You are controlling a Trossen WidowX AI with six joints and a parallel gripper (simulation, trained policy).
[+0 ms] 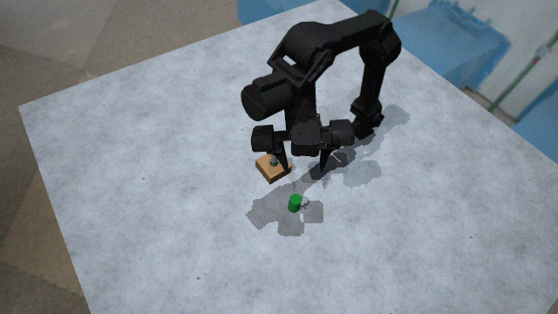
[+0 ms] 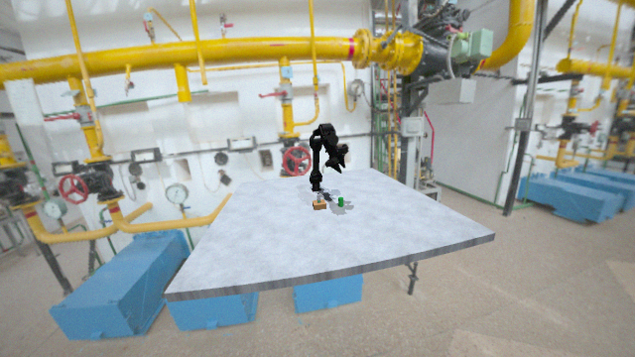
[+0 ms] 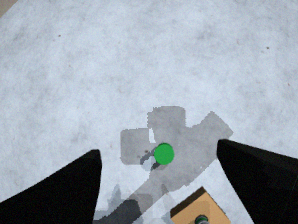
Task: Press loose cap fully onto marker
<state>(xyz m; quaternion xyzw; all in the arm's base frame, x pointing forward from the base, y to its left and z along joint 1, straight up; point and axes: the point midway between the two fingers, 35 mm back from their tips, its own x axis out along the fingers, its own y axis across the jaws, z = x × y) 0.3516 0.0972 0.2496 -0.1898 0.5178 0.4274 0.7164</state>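
The green cap is 10 mm behind my gripper tip, 20 mm to the right of it and 190 mm below it. The rest, counted from my gripper tip: holder block 40 mm behind, 140 mm to the right, 200 mm below.
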